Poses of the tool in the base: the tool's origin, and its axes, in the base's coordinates. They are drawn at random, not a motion.
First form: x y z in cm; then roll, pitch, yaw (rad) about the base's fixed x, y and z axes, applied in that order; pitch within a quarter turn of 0, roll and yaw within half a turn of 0.
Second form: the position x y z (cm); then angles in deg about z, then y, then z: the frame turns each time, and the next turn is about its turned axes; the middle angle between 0 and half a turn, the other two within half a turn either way. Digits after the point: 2 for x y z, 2 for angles.
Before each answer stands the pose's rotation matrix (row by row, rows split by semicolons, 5 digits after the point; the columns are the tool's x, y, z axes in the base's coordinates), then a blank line. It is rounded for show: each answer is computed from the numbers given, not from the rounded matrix.
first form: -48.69 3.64 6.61 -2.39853 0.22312 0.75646
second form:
0.70924 0.39656 -0.58285; 0.66934 -0.63831 0.38019; -0.22127 -0.65978 -0.71815

-48.69 3.64 6.61 146.88 135.90 -71.46
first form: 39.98 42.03 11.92 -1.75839 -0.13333 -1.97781
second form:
-0.39236 -0.22296 0.89238; -0.91016 -0.04611 -0.41169; 0.13294 -0.97374 -0.18484

39.98 42.03 11.92 -24.77 100.65 -97.77
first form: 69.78 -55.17 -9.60 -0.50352 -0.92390 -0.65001
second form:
0.47981 0.83659 -0.26438; -0.36476 0.46426 0.80710; 0.79796 -0.29082 0.52791

69.78 -55.17 -9.60 108.14 58.14 -159.98
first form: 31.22 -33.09 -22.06 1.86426 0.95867 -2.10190
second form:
-0.29103 -0.64622 -0.70548; -0.49546 -0.52901 0.68897; -0.81843 0.55004 -0.16622

31.22 -33.09 -22.06 135.68 99.57 33.90
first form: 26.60 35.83 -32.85 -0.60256 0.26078 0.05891
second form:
0.96451 -0.19438 0.17869; 0.05689 0.81385 0.57828; -0.25783 -0.54759 0.79603

26.60 35.83 -32.85 72.83 37.25 -64.79
